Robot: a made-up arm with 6 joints.
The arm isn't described. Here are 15 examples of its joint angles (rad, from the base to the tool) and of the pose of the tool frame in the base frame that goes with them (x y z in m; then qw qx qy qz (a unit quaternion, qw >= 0)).
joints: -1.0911 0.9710 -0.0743 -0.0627 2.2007 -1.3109
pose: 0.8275 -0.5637 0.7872 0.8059 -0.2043 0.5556 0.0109
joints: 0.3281 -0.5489 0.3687 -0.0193 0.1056 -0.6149
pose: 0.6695 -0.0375 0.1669 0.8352 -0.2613 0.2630 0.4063
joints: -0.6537 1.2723 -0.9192 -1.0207 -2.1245 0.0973
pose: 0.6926 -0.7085 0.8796 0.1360 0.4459 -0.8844 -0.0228
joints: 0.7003 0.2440 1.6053 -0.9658 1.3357 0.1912
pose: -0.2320 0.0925 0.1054 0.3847 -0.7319 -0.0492 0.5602
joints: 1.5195 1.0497 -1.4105 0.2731 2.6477 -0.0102
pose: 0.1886 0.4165 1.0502 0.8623 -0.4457 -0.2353 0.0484
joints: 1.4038 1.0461 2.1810 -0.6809 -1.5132 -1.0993
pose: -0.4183 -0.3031 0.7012 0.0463 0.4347 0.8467 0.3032
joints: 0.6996 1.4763 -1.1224 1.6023 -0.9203 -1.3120
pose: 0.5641 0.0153 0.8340 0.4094 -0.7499 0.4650 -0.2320
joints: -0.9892 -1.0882 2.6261 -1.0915 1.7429 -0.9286
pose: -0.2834 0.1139 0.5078 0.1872 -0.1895 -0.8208 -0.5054
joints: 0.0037 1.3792 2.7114 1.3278 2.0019 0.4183
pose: -0.0303 0.2485 0.8607 0.0798 0.2824 0.3845 0.8752
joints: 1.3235 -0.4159 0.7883 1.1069 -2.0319 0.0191
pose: 0.1345 0.2544 0.1593 0.4019 0.4878 0.6715 -0.3868
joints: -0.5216 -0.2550 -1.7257 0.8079 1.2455 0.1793
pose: 0.3943 -0.0385 0.9286 0.5904 -0.5655 -0.5482 -0.1763
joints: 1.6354 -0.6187 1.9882 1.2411 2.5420 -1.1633
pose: 0.1047 -0.0931 0.2100 0.5543 0.2850 -0.6248 -0.4703
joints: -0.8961 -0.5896 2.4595 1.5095 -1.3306 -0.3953
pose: -0.0615 -0.1682 0.3458 0.4365 -0.3915 0.1492 0.7962
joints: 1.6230 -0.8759 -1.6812 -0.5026 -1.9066 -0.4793
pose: -0.2683 0.3509 0.9061 0.4222 -0.4096 0.1774 -0.7890
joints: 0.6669 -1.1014 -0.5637 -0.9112 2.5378 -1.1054
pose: 0.8497 0.3445 0.5325 0.1440 -0.7400 -0.0308 -0.6563
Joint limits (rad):
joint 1: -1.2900..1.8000
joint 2: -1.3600..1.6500
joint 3: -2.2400..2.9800
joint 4: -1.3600..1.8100
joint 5: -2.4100..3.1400
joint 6: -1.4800..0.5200
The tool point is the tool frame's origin. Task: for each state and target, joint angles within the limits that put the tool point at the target. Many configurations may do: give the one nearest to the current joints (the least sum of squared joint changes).
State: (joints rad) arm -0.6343 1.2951 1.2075 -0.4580 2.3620 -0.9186
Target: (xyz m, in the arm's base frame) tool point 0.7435 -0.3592 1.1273
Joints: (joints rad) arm -1.2900 1.6364 0.6644 0.2122 2.2949 -0.8965
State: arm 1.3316 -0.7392 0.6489 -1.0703 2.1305 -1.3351
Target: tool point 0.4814 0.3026 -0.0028
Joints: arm 1.5210 -0.7714 0.6630 -0.8647 2.1799 -1.3723
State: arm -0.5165 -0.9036 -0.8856 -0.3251 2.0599 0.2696
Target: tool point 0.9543 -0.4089 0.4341
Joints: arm -0.1415 -0.8344 -0.3253 -0.9465 2.2974 0.2364
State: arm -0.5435 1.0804 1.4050 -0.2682 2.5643 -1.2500
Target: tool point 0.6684 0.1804 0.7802
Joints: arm -1.0460 1.2656 1.4389 0.0226 2.5674 -1.2858
